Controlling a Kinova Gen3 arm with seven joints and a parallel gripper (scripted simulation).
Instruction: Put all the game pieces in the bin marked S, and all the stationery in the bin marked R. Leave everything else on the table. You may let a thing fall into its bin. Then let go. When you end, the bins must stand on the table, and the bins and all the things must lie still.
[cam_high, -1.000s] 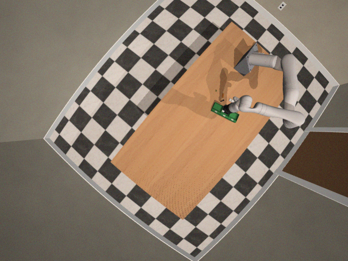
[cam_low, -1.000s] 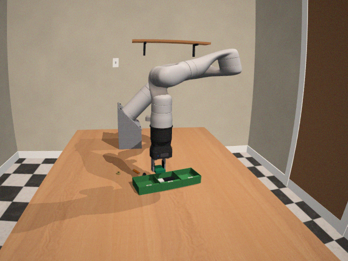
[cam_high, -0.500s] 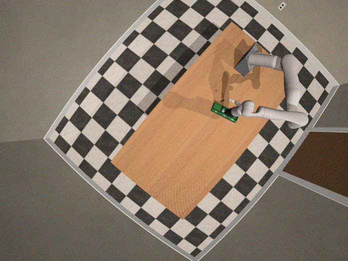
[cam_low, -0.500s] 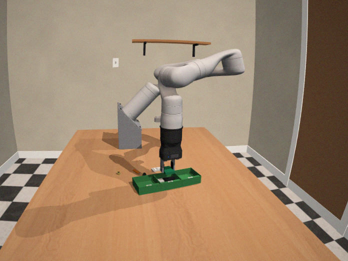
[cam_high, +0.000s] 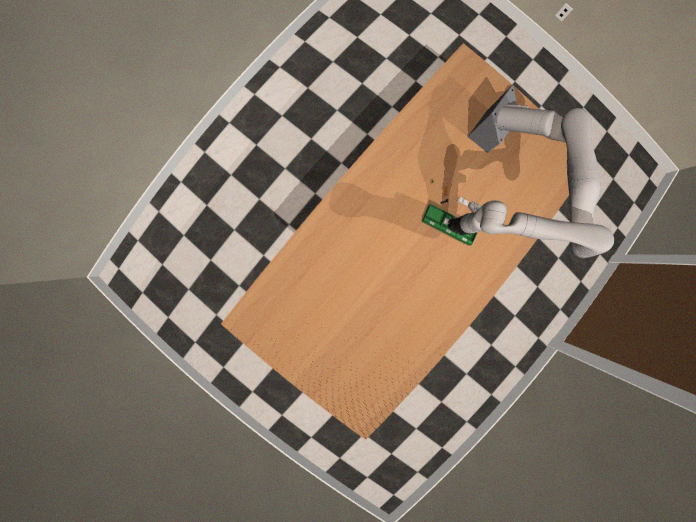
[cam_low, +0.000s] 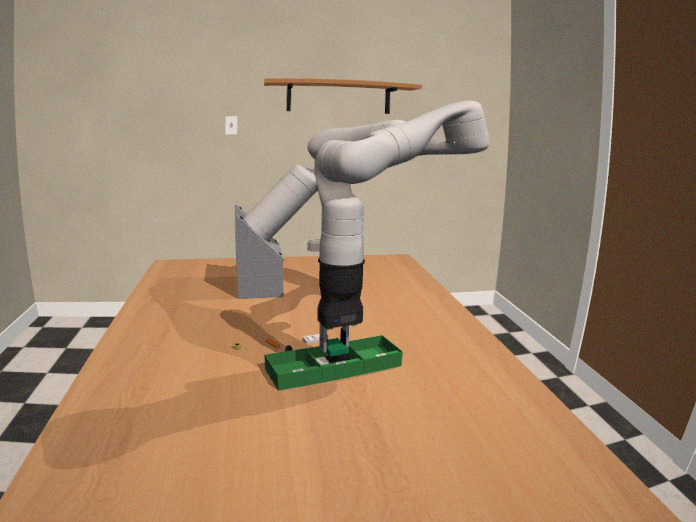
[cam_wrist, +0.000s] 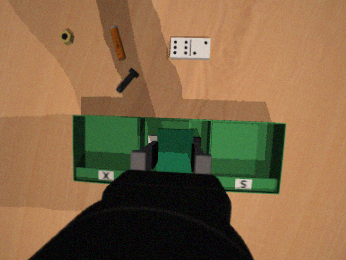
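Right now the green three-compartment tray is 40 mm below my hand and 10 mm ahead of it. The rest, counted from my hand: dark piece 80 mm behind, 70 mm to the right, 50 mm below; white domino 130 mm behind, 50 mm below; flat green block 10 mm below.
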